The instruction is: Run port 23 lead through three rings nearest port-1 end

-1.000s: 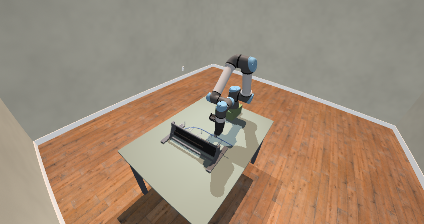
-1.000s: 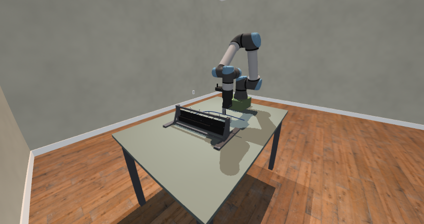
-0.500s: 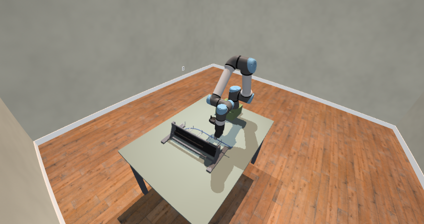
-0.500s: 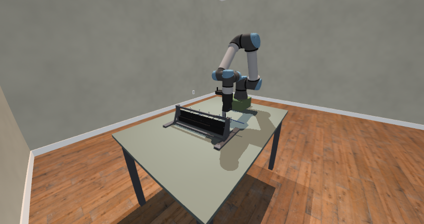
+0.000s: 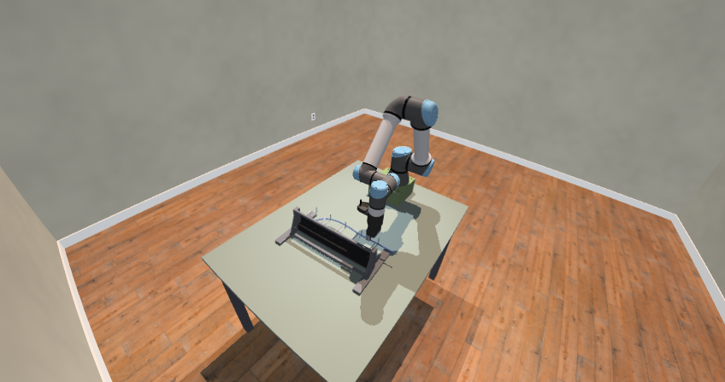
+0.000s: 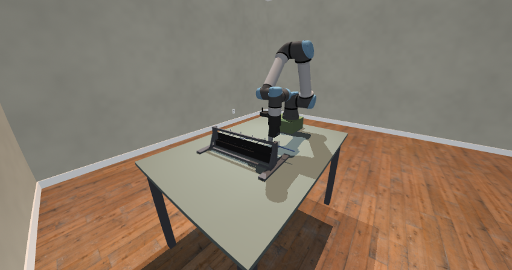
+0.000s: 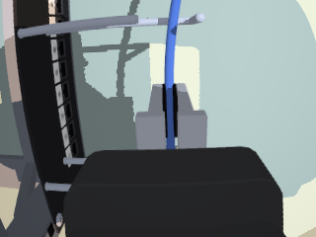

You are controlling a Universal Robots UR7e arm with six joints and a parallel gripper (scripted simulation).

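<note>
Now: hand 100 mm short of the rack, 150 mm to the left of it and 20 mm above it.
</note>
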